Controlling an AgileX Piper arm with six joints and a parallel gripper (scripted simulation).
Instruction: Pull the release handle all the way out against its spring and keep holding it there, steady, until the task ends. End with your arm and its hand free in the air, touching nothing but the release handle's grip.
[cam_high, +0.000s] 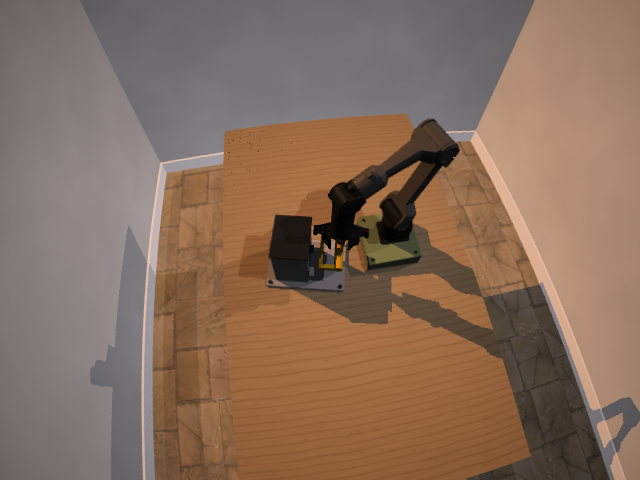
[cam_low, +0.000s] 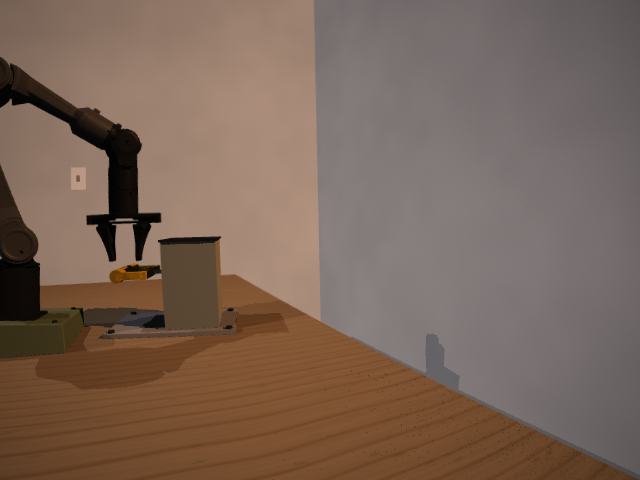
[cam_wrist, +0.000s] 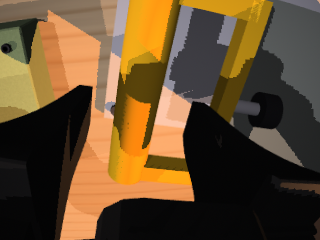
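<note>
Right now the grey baseplate is 13 cm below my hand, 9 cm ahead of it and 2 cm to the right of it.
</note>
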